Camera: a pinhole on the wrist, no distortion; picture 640 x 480 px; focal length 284.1 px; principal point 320.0 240.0 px. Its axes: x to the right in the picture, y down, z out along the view. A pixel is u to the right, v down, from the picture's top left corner.
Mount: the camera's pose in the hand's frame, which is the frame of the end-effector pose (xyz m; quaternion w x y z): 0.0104 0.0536 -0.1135 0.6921 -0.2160 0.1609 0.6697
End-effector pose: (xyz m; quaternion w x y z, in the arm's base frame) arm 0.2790 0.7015 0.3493 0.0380 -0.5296 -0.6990 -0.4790
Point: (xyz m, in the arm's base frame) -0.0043 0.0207 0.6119
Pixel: behind the camera
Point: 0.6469 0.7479 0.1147
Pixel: 211.2 391.4
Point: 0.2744 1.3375 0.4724
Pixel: outside the picture
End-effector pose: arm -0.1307 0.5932 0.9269 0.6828 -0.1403 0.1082 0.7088
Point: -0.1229 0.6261 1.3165
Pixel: 82.3 293.5
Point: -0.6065 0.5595 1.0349
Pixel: 484.1 274.9
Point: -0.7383 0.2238 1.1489
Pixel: 512.2 464.3
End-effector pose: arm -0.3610 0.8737 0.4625 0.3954 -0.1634 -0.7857 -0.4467
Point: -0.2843 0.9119 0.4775
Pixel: 220.3 355.7
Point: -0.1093 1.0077 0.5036
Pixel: 488.2 455.3
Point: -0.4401 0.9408 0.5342
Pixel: 95.4 30.9
